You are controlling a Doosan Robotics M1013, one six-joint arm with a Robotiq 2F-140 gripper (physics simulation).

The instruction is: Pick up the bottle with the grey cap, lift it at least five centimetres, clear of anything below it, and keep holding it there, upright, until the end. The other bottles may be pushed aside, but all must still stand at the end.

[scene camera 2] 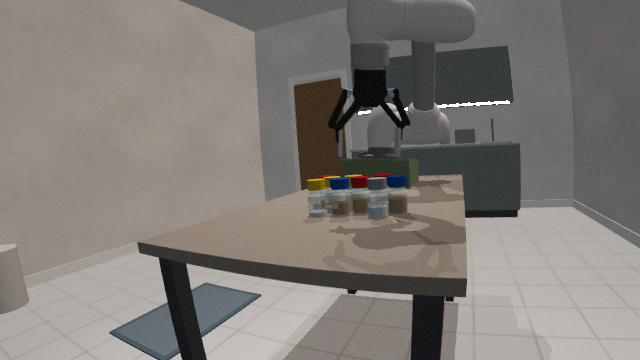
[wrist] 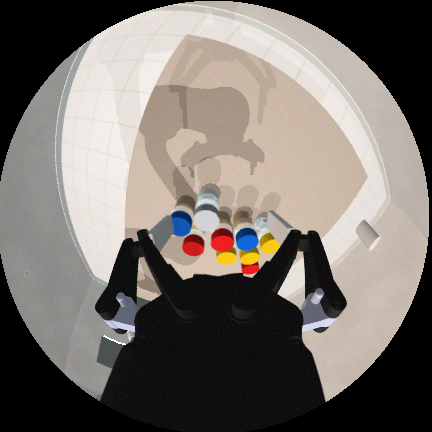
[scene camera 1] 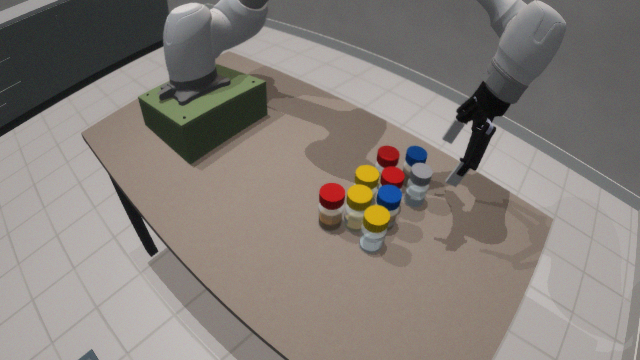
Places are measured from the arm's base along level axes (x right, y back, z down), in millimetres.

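Pixels of known places: gripper, between the fingertips: point(scene camera 2: 369, 153) point(wrist: 219, 221) point(scene camera 1: 448, 160); arm's base, origin of its link: point(scene camera 2: 383, 159) point(scene camera 1: 194, 86).
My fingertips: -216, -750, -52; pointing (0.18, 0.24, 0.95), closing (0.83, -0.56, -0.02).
Observation:
Ahead of a thing's pixels: the offset from my fingertips to its middle, as dx, dy, dz. Level surfaces: height alone.
The bottle with the grey cap {+5, +58, +120} point(scene camera 1: 420, 175) point(scene camera 2: 378, 199) point(wrist: 206, 219) stands upright on the table at one edge of the bottle group. It has a clear body with pale blue contents. A blue-capped bottle {-39, +103, +120} point(scene camera 1: 416, 155) point(scene camera 2: 398, 196) point(wrist: 181, 223) stands close beside it, and a red-capped bottle {+70, +98, +120} point(scene camera 1: 392, 177) point(scene camera 2: 360, 197) point(wrist: 222, 240) stands on another side. My gripper point(scene camera 1: 451, 161) point(scene camera 2: 369, 154) point(wrist: 219, 221) is wide open and empty, pointing down. In the scene camera 2 view its fingertips hang above the level of the caps, with a gap.
Another blue-capped bottle {+122, +66, +120} point(scene camera 1: 389, 198) point(scene camera 2: 340, 198), two more red-capped bottles {+18, +152, +120} point(scene camera 1: 388, 156) {+210, +155, +120} point(scene camera 1: 331, 197) and three yellow-capped bottles {+111, +141, +120} point(scene camera 1: 367, 176) {+170, +112, +120} point(scene camera 1: 359, 197) {+188, +47, +120} point(scene camera 1: 376, 220) stand upright close together. The table {dz +173} point(scene camera 1: 280, 260) point(scene camera 2: 280, 245) also carries the arm's green base block point(scene camera 1: 225, 120) point(scene camera 2: 380, 167).

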